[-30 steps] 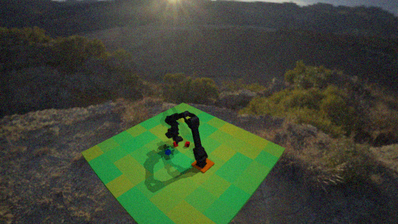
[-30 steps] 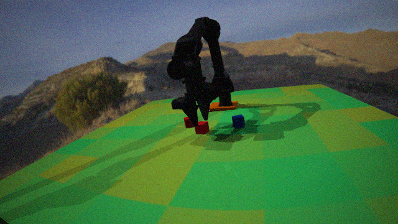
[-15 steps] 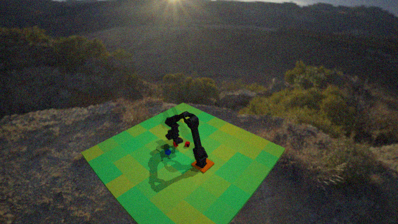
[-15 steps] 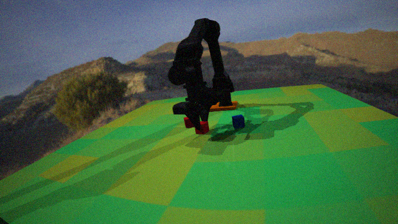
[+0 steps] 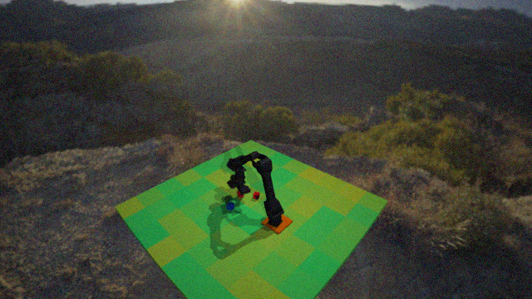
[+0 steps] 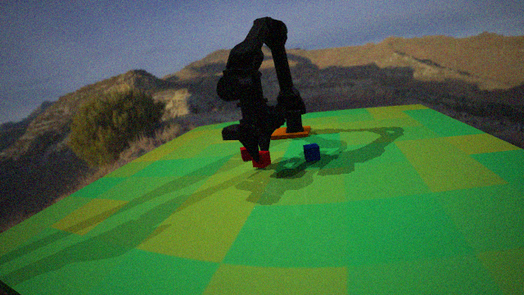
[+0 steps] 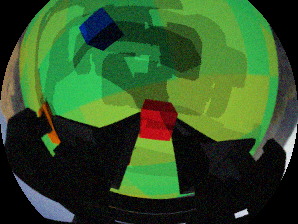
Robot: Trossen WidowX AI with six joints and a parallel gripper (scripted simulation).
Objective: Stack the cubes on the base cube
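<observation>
The blue cube lies 2 cm behind my gripper tip, 13 cm to the left of it and 1 cm below it.
</observation>
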